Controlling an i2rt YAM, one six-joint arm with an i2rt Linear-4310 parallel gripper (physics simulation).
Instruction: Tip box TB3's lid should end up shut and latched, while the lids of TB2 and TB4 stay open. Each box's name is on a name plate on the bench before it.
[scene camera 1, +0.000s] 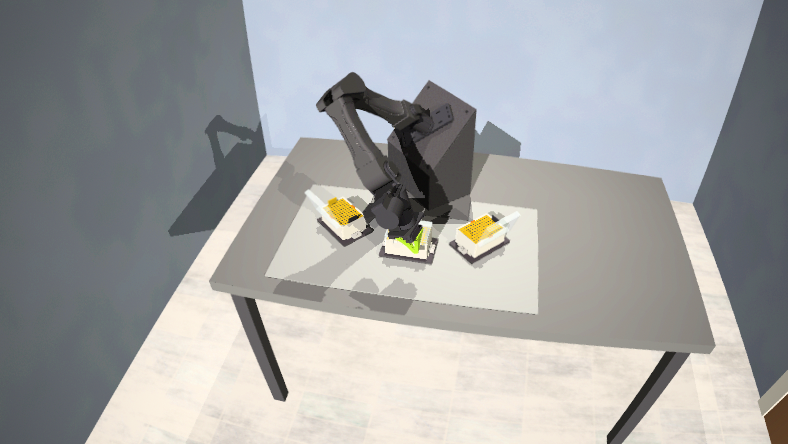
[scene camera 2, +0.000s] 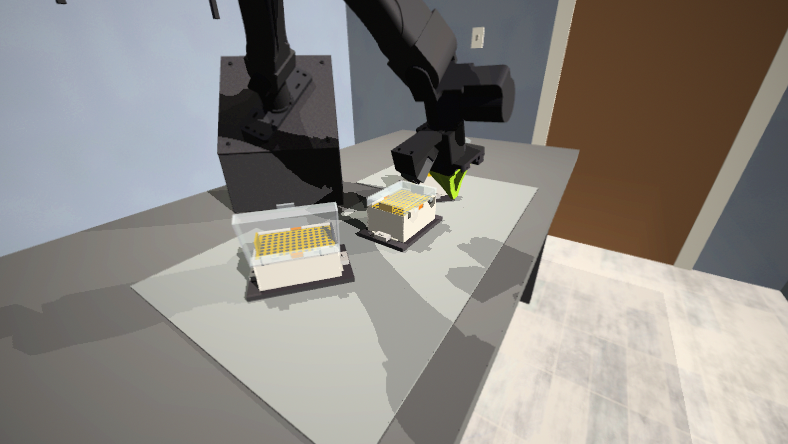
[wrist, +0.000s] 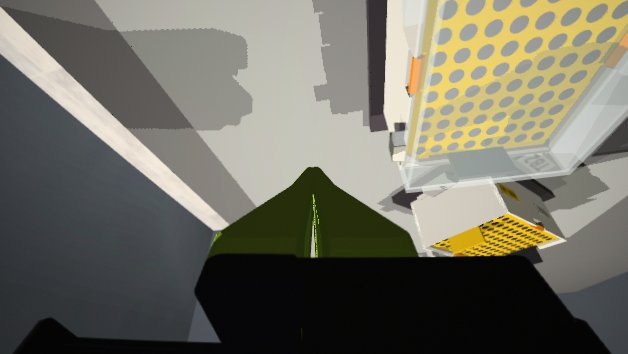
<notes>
In view: my gripper (scene camera 2: 454, 197), a clear lid (scene camera 2: 288, 233), a clear lid (scene camera 2: 399, 198) and a pale mat (wrist: 271, 95).
My gripper shows as well in scene camera 1 (scene camera 1: 416, 252) and in the wrist view (wrist: 313, 177).
</notes>
